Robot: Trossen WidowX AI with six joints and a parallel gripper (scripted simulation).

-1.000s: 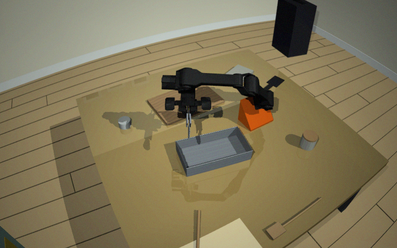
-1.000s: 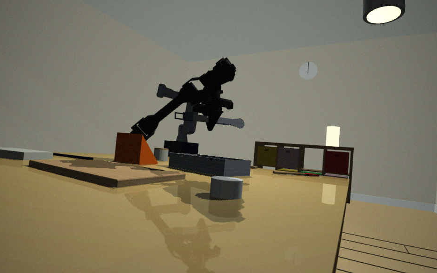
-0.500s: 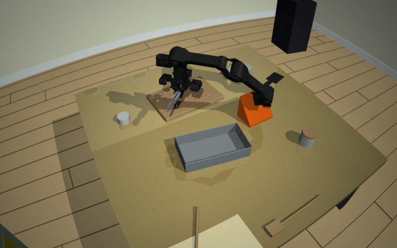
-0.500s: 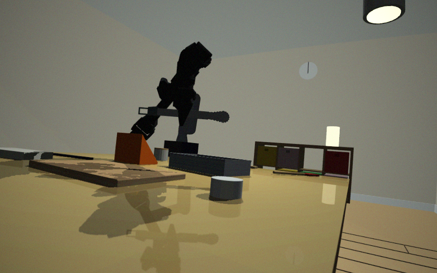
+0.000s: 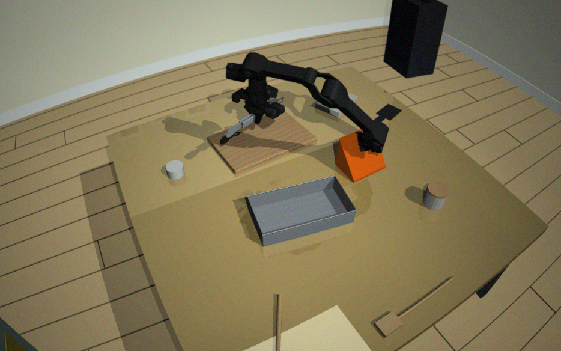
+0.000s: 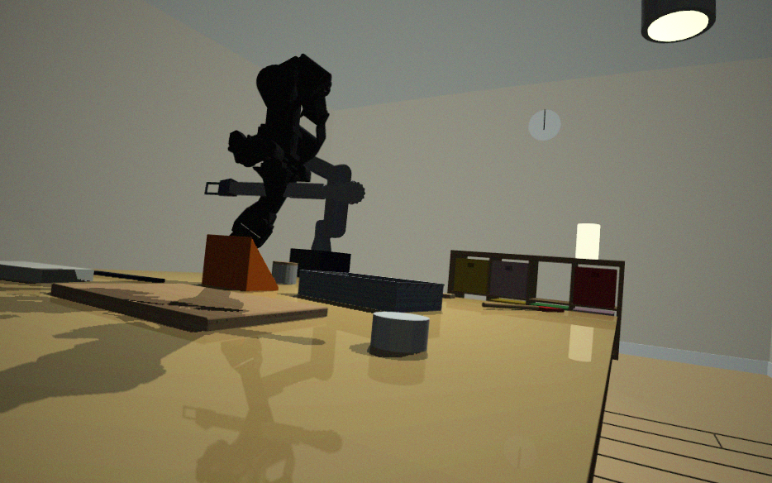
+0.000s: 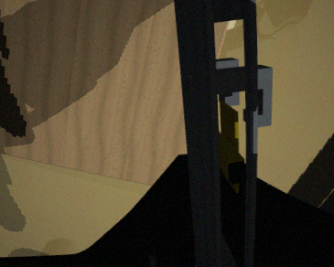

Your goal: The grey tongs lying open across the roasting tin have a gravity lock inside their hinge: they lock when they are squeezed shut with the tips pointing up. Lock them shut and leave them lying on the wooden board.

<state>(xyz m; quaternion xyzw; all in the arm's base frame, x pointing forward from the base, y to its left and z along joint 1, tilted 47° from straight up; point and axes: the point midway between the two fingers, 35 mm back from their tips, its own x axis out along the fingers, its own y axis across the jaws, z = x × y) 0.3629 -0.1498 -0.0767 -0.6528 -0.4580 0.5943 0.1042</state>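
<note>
My gripper tip is 150 mm above the wooden board, 100 mm to the left of it and 50 mm past it. Round my gripper tip: flat block (460 mm behind, 220 mm to the right, 150 mm below); then brown-topped cylinder (480 mm behind, 450 mm to the left, 130 mm below); then grey roasting tin (310 mm to the left, 130 mm below, 20 mm behind).
</note>
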